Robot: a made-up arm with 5 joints.
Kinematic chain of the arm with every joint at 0, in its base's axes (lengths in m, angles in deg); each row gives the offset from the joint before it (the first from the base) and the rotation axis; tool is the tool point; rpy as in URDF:
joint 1: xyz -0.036 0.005 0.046 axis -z
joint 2: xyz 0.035 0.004 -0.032 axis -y
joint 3: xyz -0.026 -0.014 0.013 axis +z
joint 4: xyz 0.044 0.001 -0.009 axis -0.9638 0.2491 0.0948
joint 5: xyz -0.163 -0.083 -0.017 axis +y
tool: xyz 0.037 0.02 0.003 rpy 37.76 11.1 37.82
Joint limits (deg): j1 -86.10..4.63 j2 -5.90..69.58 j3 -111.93..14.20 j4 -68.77..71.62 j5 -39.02..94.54
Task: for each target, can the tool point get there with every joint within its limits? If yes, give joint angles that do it. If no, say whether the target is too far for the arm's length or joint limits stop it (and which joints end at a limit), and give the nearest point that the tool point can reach.
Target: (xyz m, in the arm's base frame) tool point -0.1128 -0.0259 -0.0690
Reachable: yes | joints -56.31 9.17 -57.42 -14.15 60.66
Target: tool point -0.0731 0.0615 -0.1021
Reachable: yes | joints -21.48 22.02 -59.27 -31.32 73.42
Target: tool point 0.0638 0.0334 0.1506
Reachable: no: joint limits stop it (at a limit: joint 1, joint 2, joint 3, joint 4, joint 5) | nearest point 0.0102 0.0558 0.1179 | short by 0.067 m
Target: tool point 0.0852 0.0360 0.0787
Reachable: no: joint limits stop it (at a limit: joint 2, joint 3, joint 4) | nearest point 0.1185 0.0445 0.0387 | short by 0.053 m
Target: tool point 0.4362 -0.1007 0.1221
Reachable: no: too far | nearest point 0.1213 0.0441 0.0409 | short by 0.356 m
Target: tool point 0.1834 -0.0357 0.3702
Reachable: no: too far | nearest point 0.0528 -0.0687 0.1170 | short by 0.287 m
